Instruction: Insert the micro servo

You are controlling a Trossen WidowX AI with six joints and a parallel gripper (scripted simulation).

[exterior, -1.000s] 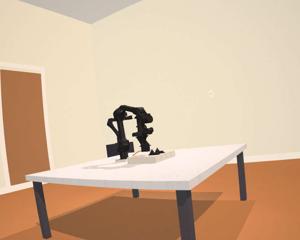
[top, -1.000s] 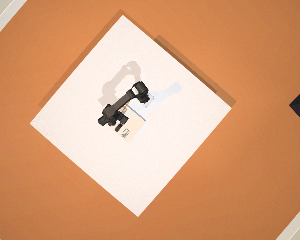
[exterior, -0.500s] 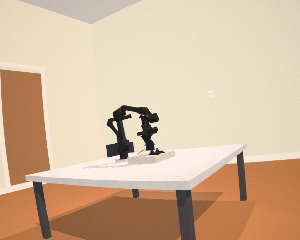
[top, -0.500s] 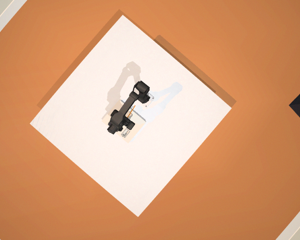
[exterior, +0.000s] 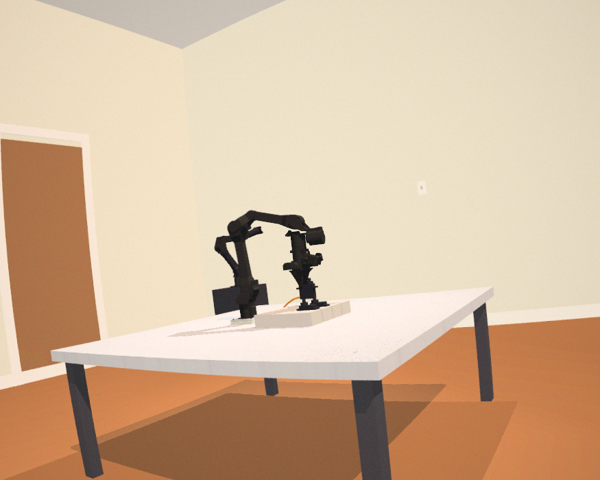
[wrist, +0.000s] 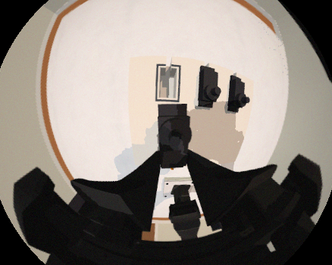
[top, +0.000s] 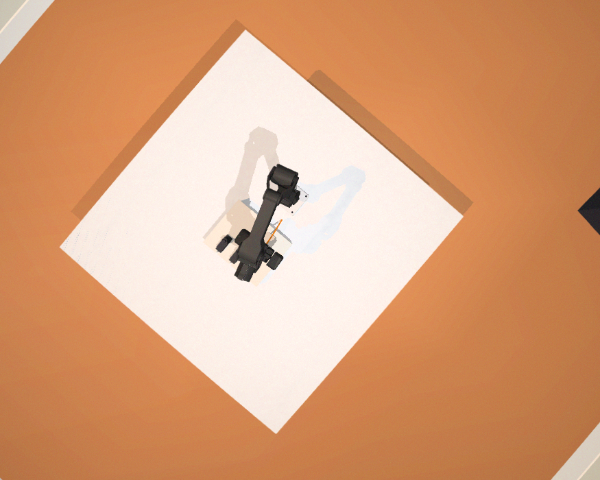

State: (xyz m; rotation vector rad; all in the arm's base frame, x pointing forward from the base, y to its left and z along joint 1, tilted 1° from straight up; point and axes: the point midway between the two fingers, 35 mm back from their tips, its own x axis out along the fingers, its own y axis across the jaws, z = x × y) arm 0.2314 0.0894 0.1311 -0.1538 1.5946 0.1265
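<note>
The cream deck is 7 cm to the right of my gripper tip and 10 cm below it.
</note>
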